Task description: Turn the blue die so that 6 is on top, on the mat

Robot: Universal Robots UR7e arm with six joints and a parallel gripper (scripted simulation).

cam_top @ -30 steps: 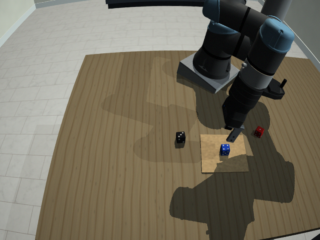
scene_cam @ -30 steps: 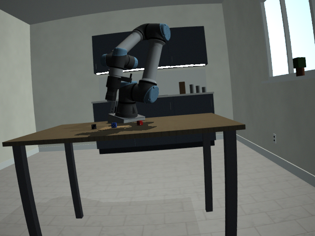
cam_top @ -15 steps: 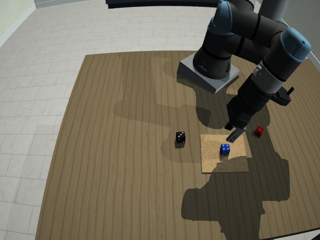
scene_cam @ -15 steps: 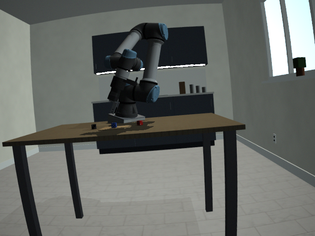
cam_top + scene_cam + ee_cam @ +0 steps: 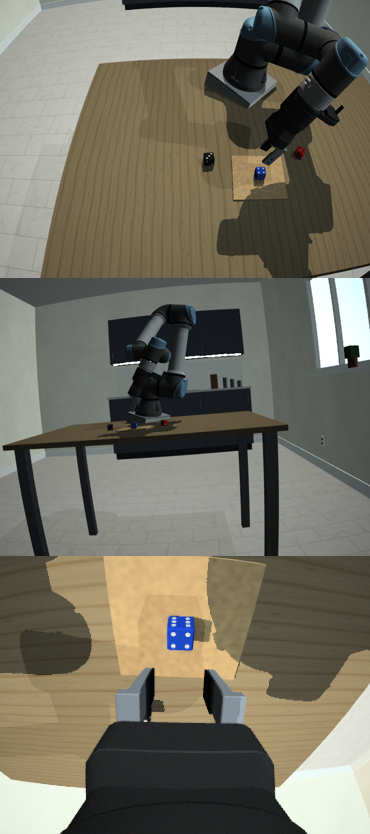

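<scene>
My hand is 80 mm above the blue die and 10 mm to the left of it. Round my hand: black die (130 mm to the right, 90 mm below, 60 mm behind); red die (130 mm to the left, 90 mm below, 60 mm behind); tan mat (100 mm below, 10 mm to the right).
</scene>
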